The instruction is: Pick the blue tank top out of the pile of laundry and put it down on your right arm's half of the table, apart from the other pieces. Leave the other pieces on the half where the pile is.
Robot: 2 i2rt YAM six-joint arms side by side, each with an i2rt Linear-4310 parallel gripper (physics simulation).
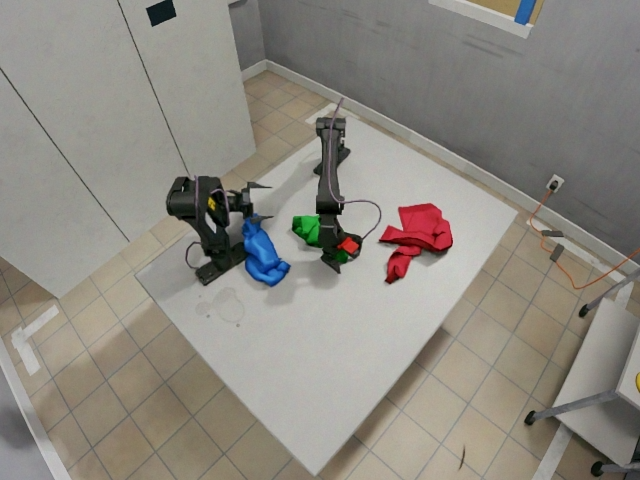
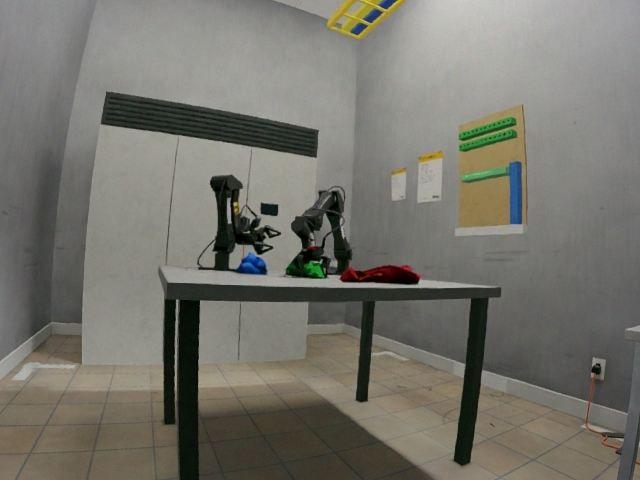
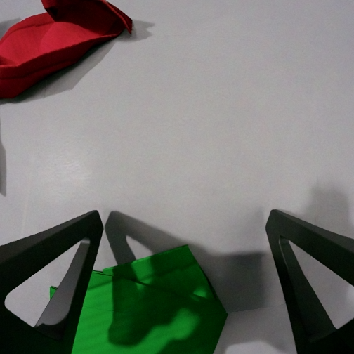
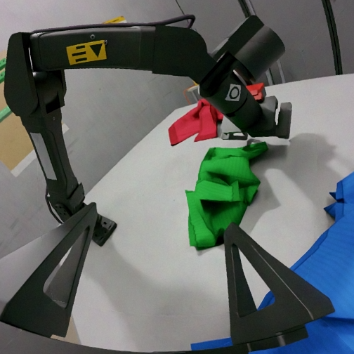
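The blue tank top [image 1: 263, 253] [image 2: 251, 263] [image 4: 325, 270] lies crumpled beside the right arm's base, apart from the other pieces. A green piece [image 1: 307, 227] [image 2: 297, 269] [image 3: 160, 310] [image 4: 235, 170] lies between it and the red piece [image 1: 429, 227] [image 2: 382, 273] [image 3: 50, 45] [image 4: 192, 125]. My left gripper [image 1: 345, 262] [image 2: 314, 272] [image 3: 183, 220] is open, low at the end of the green piece and hiding part of it; I cannot tell whether it touches the cloth. My right gripper [image 1: 270, 202] [image 2: 275, 241] [image 4: 165, 219] is open and empty, raised above the table near the tank top's back end.
The white table [image 1: 310, 372] [image 2: 330, 292] carries both arms. The right arm's base [image 1: 222, 263] stands close beside the blue cloth. The left arm's base [image 4: 103, 231] stands on the table's back part. The left forearm [image 4: 100, 50] reaches across above the green piece.
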